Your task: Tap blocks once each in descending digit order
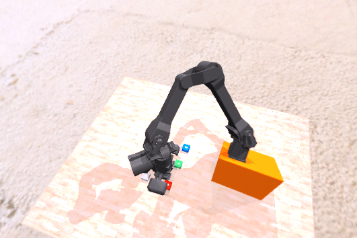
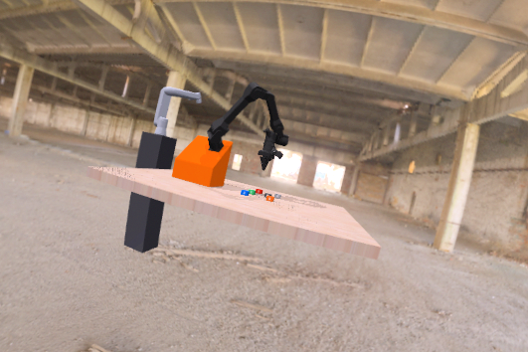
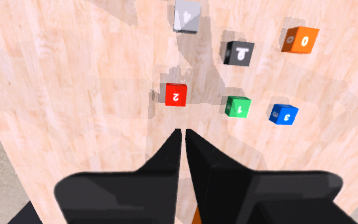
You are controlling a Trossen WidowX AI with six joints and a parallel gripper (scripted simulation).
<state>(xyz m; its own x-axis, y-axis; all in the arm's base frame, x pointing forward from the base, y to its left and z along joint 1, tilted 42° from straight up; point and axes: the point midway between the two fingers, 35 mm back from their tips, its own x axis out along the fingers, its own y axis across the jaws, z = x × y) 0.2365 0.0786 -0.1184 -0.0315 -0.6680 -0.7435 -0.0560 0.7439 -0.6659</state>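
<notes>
Right now my gripper tip is 12 cm above the red block. From my gripper tip the other things lie so: blue block 20 cm to the right, 12 cm below, 2 cm behind; green block 12 cm below, 11 cm to the right, 1 cm behind; dark grey block 12 cm below, 8 cm to the right, 7 cm ahead.
</notes>
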